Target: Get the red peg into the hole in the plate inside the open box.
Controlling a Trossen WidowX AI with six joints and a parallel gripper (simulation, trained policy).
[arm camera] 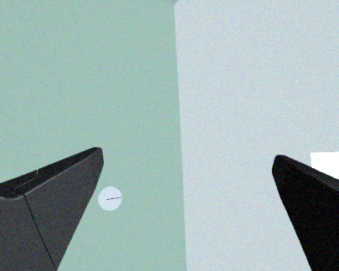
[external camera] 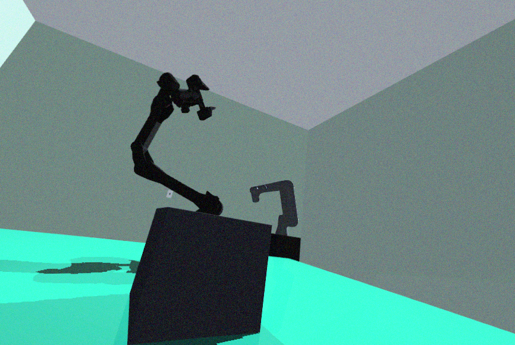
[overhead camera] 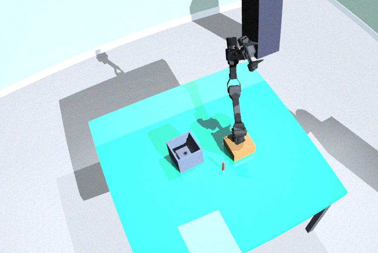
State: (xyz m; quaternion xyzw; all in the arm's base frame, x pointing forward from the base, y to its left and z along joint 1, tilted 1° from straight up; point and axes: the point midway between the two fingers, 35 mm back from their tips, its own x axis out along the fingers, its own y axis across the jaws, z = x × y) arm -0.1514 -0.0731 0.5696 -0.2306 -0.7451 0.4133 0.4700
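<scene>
The red peg lies 32 cm ahead of my gripper tip, 15 cm to the left of it and 62 cm below it.
</scene>
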